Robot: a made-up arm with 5 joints.
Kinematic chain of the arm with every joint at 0, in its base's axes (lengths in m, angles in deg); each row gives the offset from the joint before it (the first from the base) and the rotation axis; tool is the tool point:
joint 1: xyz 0 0 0.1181 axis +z
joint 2: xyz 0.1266 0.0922 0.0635 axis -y
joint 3: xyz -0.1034 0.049 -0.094 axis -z
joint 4: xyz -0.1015 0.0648 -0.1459 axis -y
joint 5: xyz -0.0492 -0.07 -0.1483 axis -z
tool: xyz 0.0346 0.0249 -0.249
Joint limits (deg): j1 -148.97..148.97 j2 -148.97..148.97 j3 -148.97..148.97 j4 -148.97..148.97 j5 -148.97..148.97
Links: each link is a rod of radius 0.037 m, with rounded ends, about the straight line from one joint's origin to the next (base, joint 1, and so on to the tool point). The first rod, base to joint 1, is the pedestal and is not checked.
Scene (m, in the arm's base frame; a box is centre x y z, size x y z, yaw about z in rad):
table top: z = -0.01
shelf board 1: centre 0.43 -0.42 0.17 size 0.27 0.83 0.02 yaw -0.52
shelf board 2: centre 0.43 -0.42 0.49 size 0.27 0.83 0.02 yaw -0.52
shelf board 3: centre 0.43 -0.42 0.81 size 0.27 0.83 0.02 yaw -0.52
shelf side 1: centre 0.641 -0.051 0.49 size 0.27 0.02 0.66 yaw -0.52
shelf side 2: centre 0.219 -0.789 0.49 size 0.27 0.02 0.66 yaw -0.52
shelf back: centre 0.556 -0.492 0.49 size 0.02 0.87 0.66 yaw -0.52
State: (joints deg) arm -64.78 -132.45 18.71 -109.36 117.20
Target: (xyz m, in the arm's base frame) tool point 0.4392 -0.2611 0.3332
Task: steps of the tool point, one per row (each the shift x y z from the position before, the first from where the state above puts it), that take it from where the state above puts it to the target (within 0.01 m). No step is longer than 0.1 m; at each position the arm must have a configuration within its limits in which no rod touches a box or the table.
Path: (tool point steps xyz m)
1: -0.0808 0.0449 0.0105
2: -0.0774 0.0458 -0.0105
3: -0.0298 -0.0072 -0.0377
4: -0.0108 -0.0071 -0.0550
5: 0.0077 0.0024 -0.0669
6: 0.0206 0.0201 -0.0727
7: 0.0251 0.0425 -0.0723
8: 0.0221 -0.0180 0.0358
9: 0.0337 -0.0162 0.0199
10: 0.0403 -0.0184 0.0007
11: 0.0405 -0.0217 -0.0192
12: 0.0341 -0.0234 -0.0372

